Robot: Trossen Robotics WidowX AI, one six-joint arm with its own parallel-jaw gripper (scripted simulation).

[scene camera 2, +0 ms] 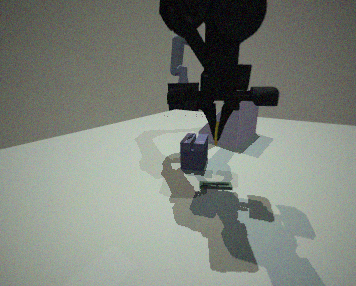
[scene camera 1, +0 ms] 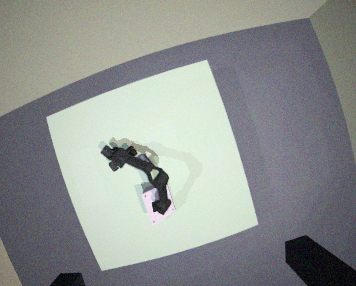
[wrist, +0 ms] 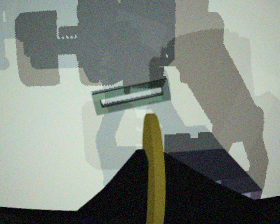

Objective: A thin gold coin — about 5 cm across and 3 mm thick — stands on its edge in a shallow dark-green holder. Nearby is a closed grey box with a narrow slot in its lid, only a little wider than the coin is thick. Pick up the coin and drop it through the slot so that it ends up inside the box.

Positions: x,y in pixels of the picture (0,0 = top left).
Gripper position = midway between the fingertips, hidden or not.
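A gold coin is held by the gripper [scene camera 2: 216,140].
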